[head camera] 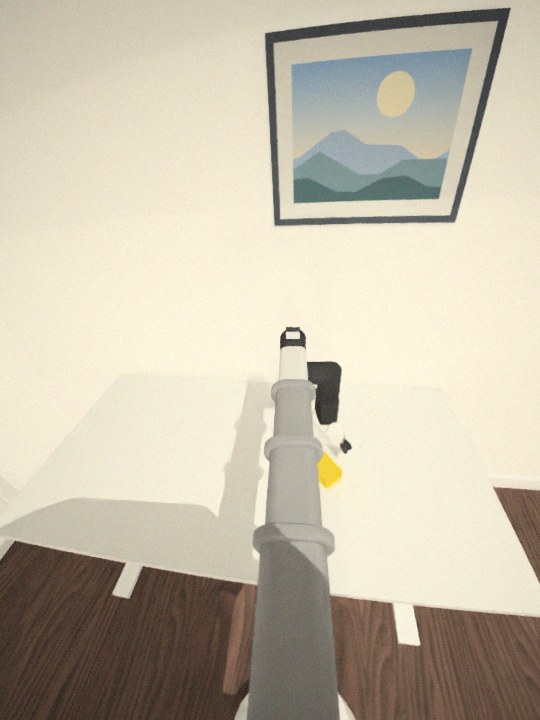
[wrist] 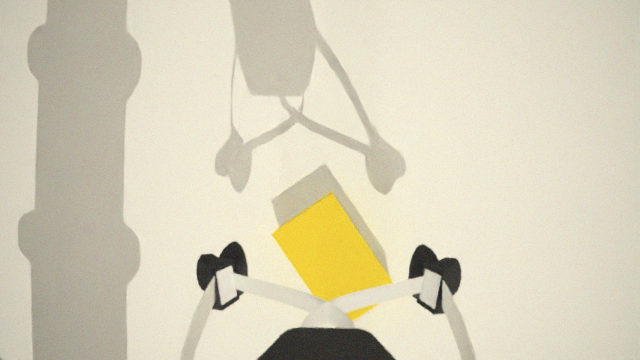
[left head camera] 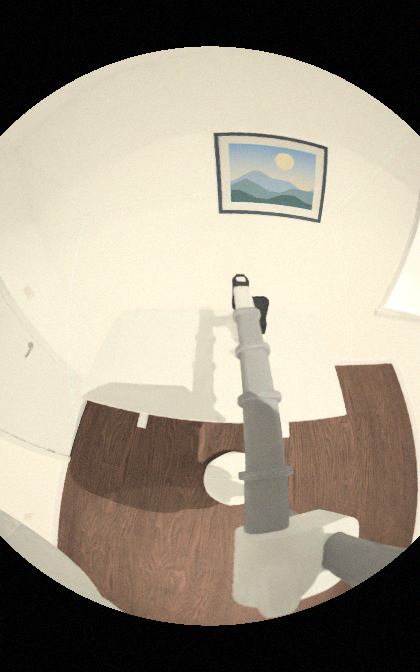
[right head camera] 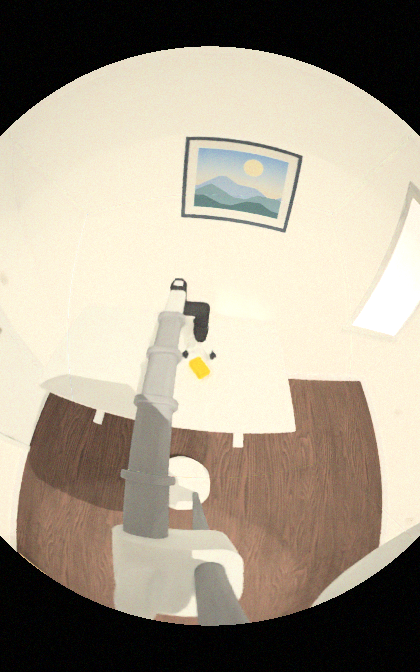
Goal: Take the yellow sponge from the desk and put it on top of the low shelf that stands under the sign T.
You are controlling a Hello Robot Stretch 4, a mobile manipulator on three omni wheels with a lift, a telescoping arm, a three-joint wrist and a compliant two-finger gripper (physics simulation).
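Places are measured from the robot's base along level axes (x ahead, y right, z down), in metres.
Where they show: gripper, fingertip midpoint: (wrist: 327, 265).
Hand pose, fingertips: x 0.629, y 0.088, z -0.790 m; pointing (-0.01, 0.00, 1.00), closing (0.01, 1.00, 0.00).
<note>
After its pixels a point has its place.
The yellow sponge (head camera: 329, 471) {z -0.738, x 0.593, y 0.108 m} (right head camera: 199, 368) (wrist: 332, 250) {z -0.738, x 0.629, y 0.091 m} lies flat on the white desk (head camera: 418, 494) {z -0.693, x 0.546, y 0.373 m} (left head camera: 310, 380) (right head camera: 250, 400) (wrist: 540, 175) {z -0.693, x 0.698, y 0.296 m}, turned at a slant. My gripper (right head camera: 199, 355) (wrist: 327, 265) {z -0.790, x 0.629, y 0.088 m} is open and points down above the desk. In the wrist view the sponge shows between and a little ahead of the two black fingertips, lower than them; its near end is partly hidden by the finger links. In the head camera view my arm hides one of the fingers and may cover part of the sponge. The low shelf and the sign T do not show.
My telescoping arm (head camera: 293, 494) {z -1.207, x 0.268, y 0.001 m} (left head camera: 257, 375) (right head camera: 157, 380) reaches out over the desk. A wall with a framed mountain picture (head camera: 372, 174) {z -1.483, x 1.049, y 0.233 m} (left head camera: 270, 200) (right head camera: 240, 200) stands behind it. Dark wooden floor (head camera: 174, 639) {z 0.027, x 0.269, y -0.501 m} (left head camera: 150, 540) (right head camera: 300, 500) lies in front of the desk.
</note>
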